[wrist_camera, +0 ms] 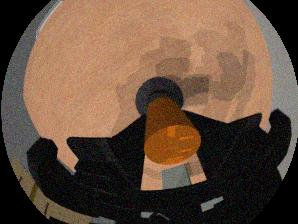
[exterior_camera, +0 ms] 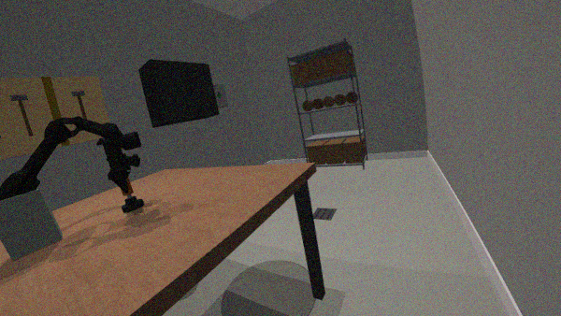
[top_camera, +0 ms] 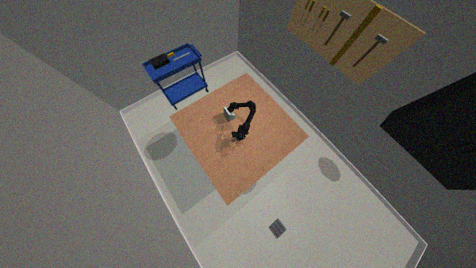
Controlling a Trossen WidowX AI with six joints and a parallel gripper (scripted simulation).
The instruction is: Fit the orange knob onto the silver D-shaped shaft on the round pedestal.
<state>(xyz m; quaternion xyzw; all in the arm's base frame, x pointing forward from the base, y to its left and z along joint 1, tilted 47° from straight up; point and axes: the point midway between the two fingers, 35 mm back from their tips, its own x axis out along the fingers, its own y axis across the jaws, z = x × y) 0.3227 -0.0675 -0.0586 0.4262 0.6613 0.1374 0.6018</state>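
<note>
My gripper tip is 30 mm below the orange knob. From my gripper tip the other things lie so: dark round pedestal (40 mm below).
</note>
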